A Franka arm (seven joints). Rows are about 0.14 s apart.
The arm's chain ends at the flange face. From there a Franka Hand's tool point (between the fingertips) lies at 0.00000 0.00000 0.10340 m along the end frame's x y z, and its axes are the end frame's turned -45 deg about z.
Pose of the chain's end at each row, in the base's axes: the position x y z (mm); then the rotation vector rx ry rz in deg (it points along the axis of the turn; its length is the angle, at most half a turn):
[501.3 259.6 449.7 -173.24 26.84 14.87]
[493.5 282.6 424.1 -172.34 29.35 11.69]
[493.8 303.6 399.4 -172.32 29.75 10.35]
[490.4 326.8 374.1 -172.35 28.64 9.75]
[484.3 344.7 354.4 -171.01 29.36 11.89]
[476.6 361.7 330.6 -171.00 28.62 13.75]
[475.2 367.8 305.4 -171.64 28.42 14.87]
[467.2 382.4 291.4 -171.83 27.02 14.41]
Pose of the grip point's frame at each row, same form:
[485.2 269.5 348.0 -167.28 -40.76 11.15]
[481.4 293.4 322.0 -168.16 -38.31 7.89]
[483.3 314.2 297.1 -168.59 -38.01 6.66]
[480.6 337.6 271.7 -168.34 -39.07 6.01]
[472.3 357.9 252.5 -167.00 -37.81 7.35]
[462.4 375.1 229.1 -166.30 -38.39 9.03]
[459.5 380.2 204.0 -166.52 -38.75 10.41]
[452.0 394.7 189.9 -166.27 -40.11 9.96]

